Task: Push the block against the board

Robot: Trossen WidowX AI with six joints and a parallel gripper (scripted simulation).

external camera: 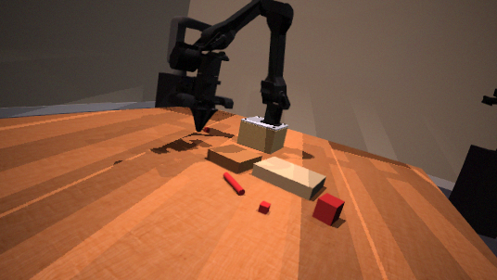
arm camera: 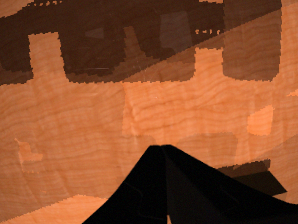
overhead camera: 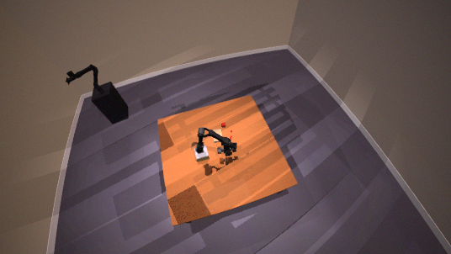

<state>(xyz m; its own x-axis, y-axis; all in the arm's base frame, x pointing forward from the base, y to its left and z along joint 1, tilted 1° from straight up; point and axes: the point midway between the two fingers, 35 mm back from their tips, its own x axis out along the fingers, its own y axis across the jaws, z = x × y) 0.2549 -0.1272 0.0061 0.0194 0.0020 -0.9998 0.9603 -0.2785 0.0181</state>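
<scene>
The flat brown square block lies 1 cm behind my gripper tip, 12 cm to the left of it and 4 cm below it. From my gripper tip the other things lie so: pale long board: 1 cm behind, 27 cm to the left, 4 cm below; red rod: 11 cm ahead, 17 cm to the left, 5 cm below.
</scene>
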